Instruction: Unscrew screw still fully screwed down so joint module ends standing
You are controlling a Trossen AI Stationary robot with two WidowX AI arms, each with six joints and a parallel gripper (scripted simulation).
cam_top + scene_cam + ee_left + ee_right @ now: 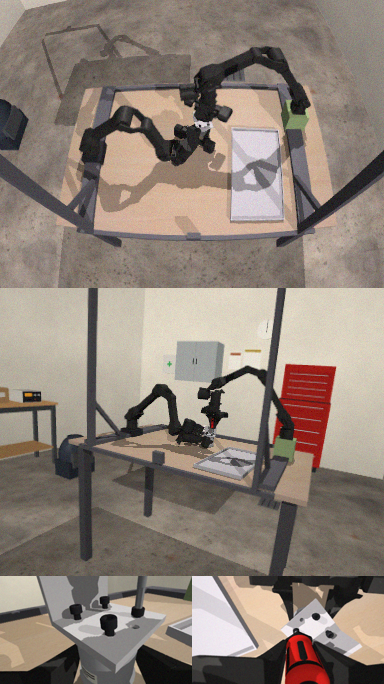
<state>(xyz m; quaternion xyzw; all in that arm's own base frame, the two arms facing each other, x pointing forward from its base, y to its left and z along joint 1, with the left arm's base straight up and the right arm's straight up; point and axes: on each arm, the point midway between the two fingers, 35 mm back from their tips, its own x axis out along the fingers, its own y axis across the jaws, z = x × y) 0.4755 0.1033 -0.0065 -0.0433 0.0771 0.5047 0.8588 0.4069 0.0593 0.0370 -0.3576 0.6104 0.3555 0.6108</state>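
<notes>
Now: the red screwdriver 30 mm below my right hand. The rest, counted from my right hand: dark frame rail 280 mm ahead, 140 mm below; joint module 10 mm ahead, 20 mm to the left, 120 mm below; l-shaped bracket 20 mm ahead, 20 mm to the left, 80 mm below.
The joint module lies 20 mm to the right of my left hand, 20 mm ahead of it and 10 mm below it. From my left hand the other things lie so: red screwdriver 90 mm above, 40 mm to the right, 10 mm ahead; dark frame rail 280 mm ahead, 30 mm to the right, 30 mm below; l-shaped bracket 40 mm above, 20 mm to the right, 20 mm ahead.
</notes>
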